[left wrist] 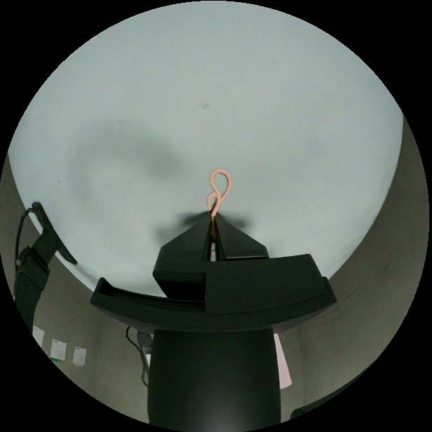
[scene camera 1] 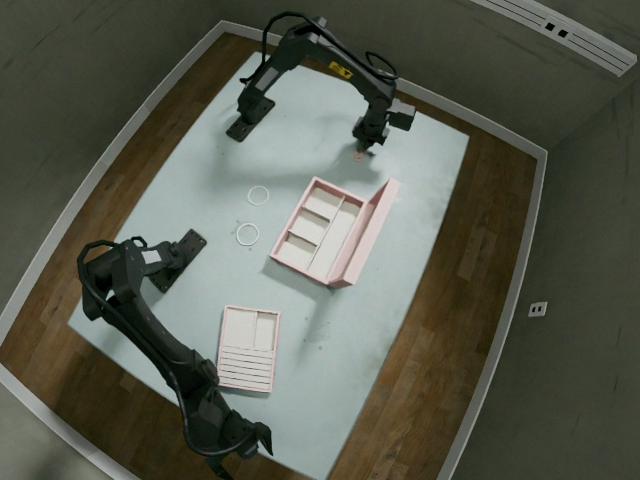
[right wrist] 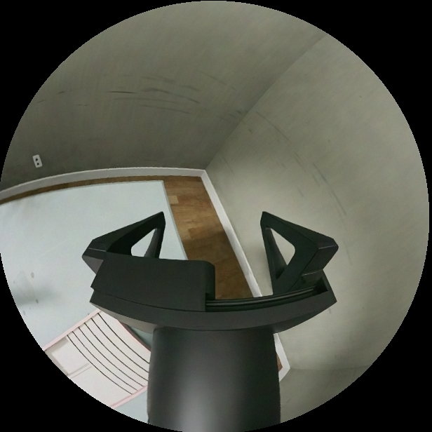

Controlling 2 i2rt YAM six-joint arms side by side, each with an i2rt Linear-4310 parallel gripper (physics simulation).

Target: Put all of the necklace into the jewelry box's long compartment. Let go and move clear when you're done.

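Frame: origin at the left arm's base, x right, y ahead, z up, level; metres.
Seen in the pictures: left gripper, fingertip midpoint: (scene camera 1: 365,148); right gripper, fingertip midpoint: (scene camera 1: 255,470); left arm's base, origin of the base link: (scene camera 1: 251,118); right arm's base, origin of the base link: (scene camera 1: 178,260).
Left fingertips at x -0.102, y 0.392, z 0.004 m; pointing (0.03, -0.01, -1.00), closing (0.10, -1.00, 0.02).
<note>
Pixels of each thing's top centre, then the offset from my left fingertips to it. "*": a spot on its surface instead.
- thin pink necklace, surface spot: (scene camera 1: 356,160) * dx +0.058, dy -0.002, dz -0.001 m
- raised lid, surface spot: (scene camera 1: 373,235) * dx +0.329, dy +0.163, dz +0.217 m
- pink-edged tray, middle of its top: (scene camera 1: 247,348) dx +0.702, dy +0.044, dz +0.022 m
The thin pink necklace (scene camera 1: 357,160) (left wrist: 218,198) is pinched between the fingertips of my left gripper (scene camera 1: 363,148) (left wrist: 212,217), down at the table top. A small twisted loop sticks out past the tips; the part between the fingers is mostly hidden. The pink jewelry box (scene camera 1: 293,217) stands open at the table's middle, below the left gripper in scene camera 1. Its long compartment (scene camera 1: 337,237) runs along the lid side and looks empty. My right gripper (scene camera 1: 250,466) (right wrist: 212,216) is open and empty, beyond the table edge at the bottom of scene camera 1.
The raised lid (scene camera 1: 373,235) stands along the box's right side. Two white rings (scene camera 1: 258,186) (scene camera 1: 247,223) lie left of the box. A pink-edged tray (scene camera 1: 240,328) (right wrist: 107,350) with slots lies near the right arm.
</note>
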